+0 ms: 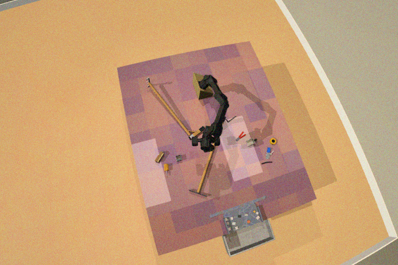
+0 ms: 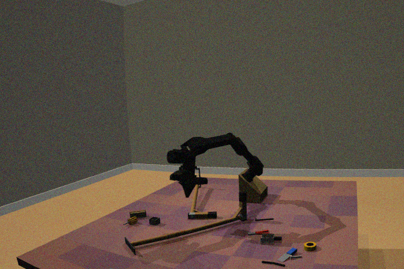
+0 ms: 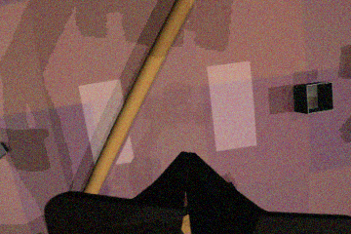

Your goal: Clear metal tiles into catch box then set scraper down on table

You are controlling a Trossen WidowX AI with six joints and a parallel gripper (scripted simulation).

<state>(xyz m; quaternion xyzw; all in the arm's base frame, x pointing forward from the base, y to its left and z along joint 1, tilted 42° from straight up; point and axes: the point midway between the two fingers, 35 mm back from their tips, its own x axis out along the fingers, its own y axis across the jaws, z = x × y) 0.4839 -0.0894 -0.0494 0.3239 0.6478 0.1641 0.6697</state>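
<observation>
Right now my gripper tip is 10 cm above the long scraper, 6 cm short of it and 5 cm to the right of it. Also, from my gripper tip: grey box 19 cm to the right, 15 cm below, 2 cm ahead; orange screwdriver 30 cm to the right, 14 cm below, 8 cm ahead; wooden block 33 cm to the right, 14 cm below, 2 cm behind.
</observation>
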